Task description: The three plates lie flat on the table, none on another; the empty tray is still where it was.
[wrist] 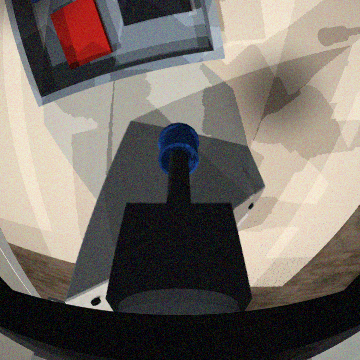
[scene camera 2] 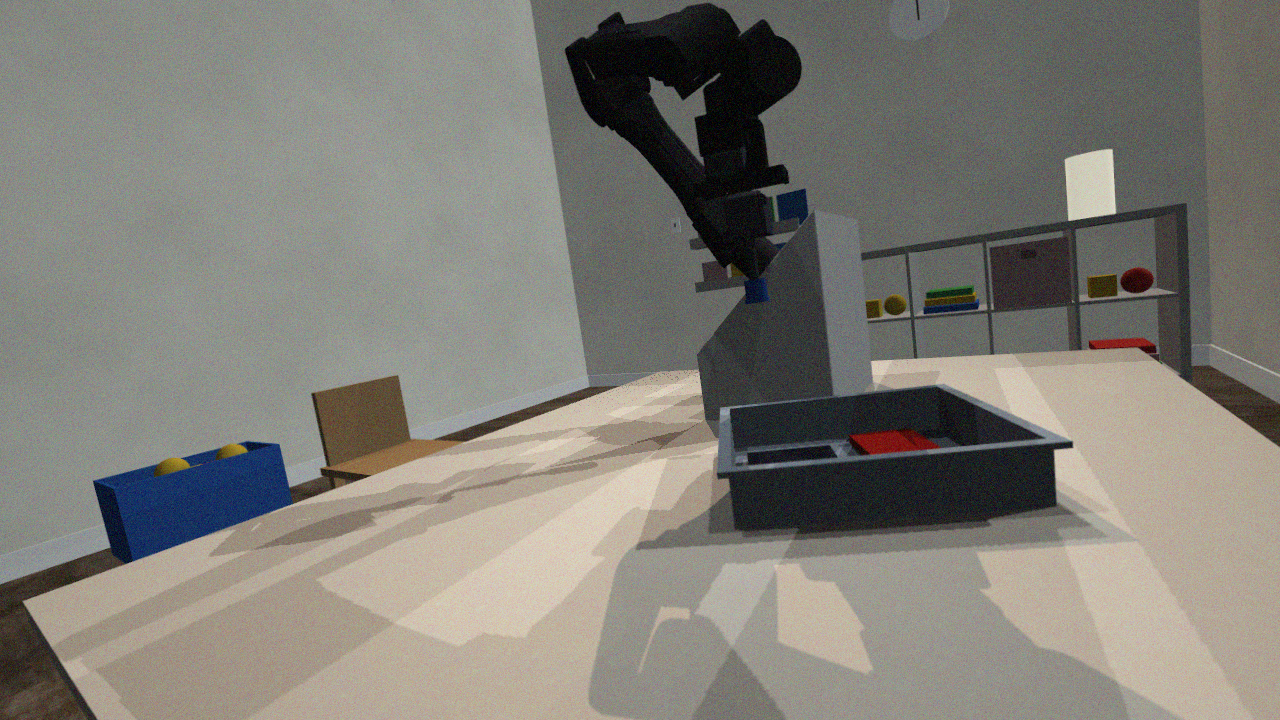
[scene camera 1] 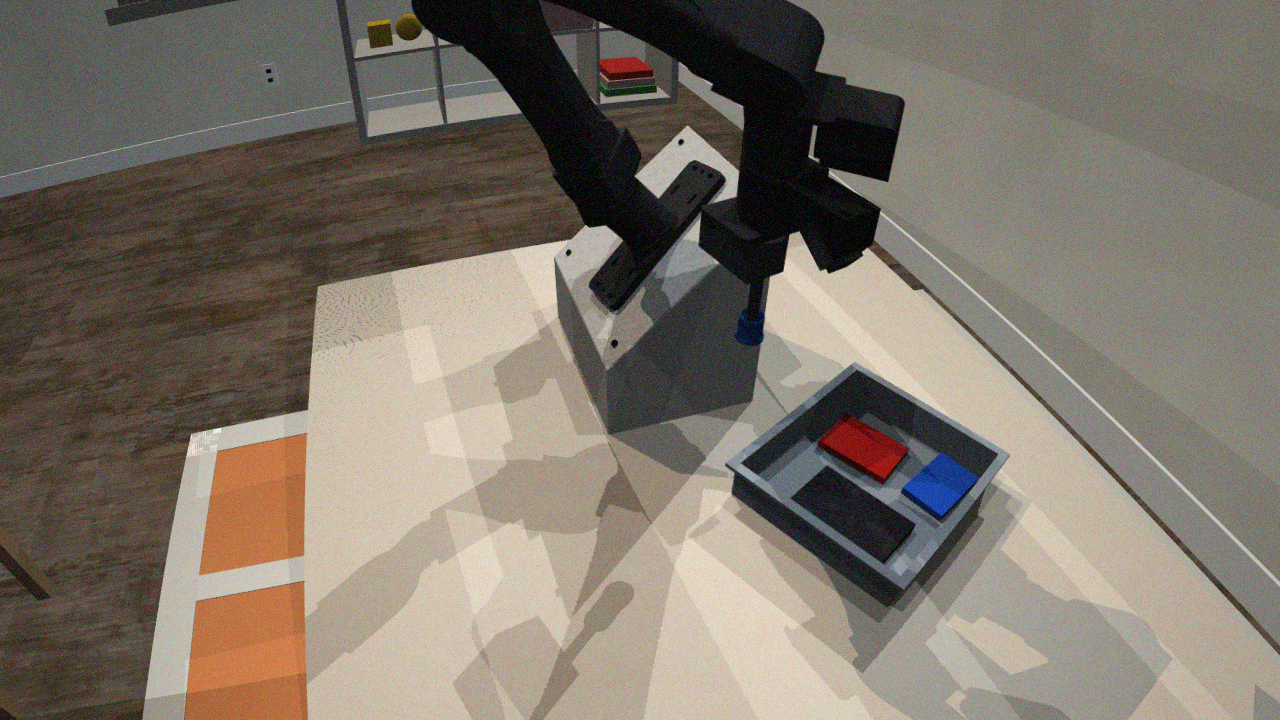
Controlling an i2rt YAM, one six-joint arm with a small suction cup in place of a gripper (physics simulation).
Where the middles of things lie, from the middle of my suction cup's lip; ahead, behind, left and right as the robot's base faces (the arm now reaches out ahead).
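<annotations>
Counting from my suction cup, I find the black plate [scene camera 1: 863, 519] 15 cm ahead, 5 cm to the left and 17 cm below. The red plate [scene camera 1: 868, 450] is 7 cm ahead of my suction cup, 14 cm to the left of it and 17 cm below it. And the blue plate [scene camera 1: 937, 488], again measured from my suction cup, is 17 cm ahead, 18 cm to the left and 17 cm below.
</annotations>
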